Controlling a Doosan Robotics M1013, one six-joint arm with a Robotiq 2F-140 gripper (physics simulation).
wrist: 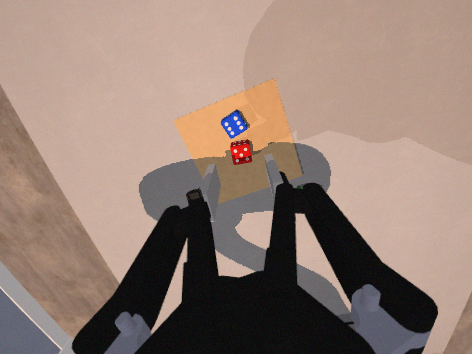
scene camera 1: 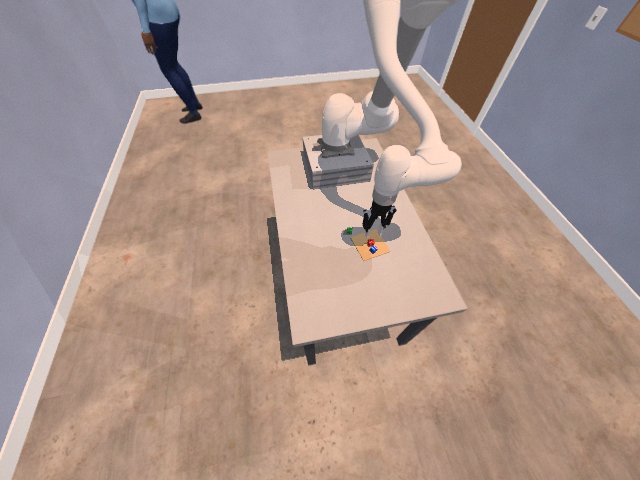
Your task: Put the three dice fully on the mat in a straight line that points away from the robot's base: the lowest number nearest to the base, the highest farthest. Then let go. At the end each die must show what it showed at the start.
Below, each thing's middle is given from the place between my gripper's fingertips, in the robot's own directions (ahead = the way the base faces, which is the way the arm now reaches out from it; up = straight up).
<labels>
Now: hand 7 cm above the orange mat [wrist: 268, 132].
</labels>
